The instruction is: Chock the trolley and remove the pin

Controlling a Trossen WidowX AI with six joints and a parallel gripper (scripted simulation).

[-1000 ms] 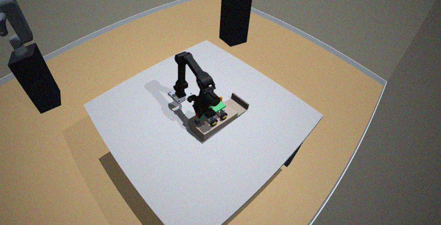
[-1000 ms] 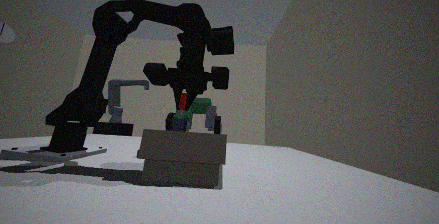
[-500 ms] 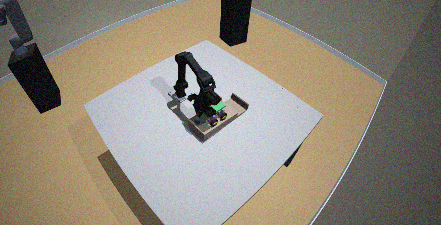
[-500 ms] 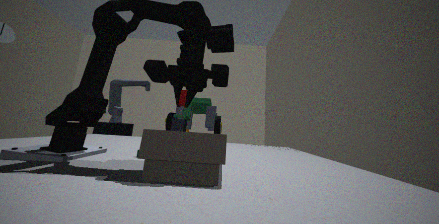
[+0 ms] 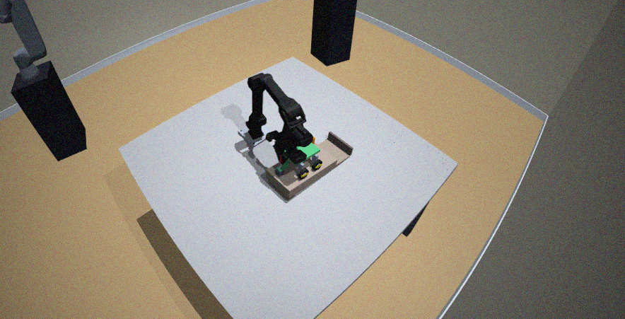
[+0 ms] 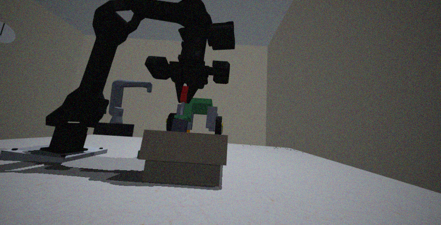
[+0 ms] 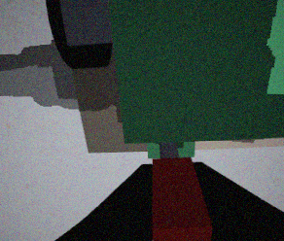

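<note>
My gripper tip is now 160 mm to the right of the green tray, 150 mm above it and 140 mm past it. Round my gripper tip: stop pin right at my gripper tip; then brown ramp 100 mm to the left, 100 mm below; then green-decked trolley 100 mm to the left, 30 mm below.
</note>
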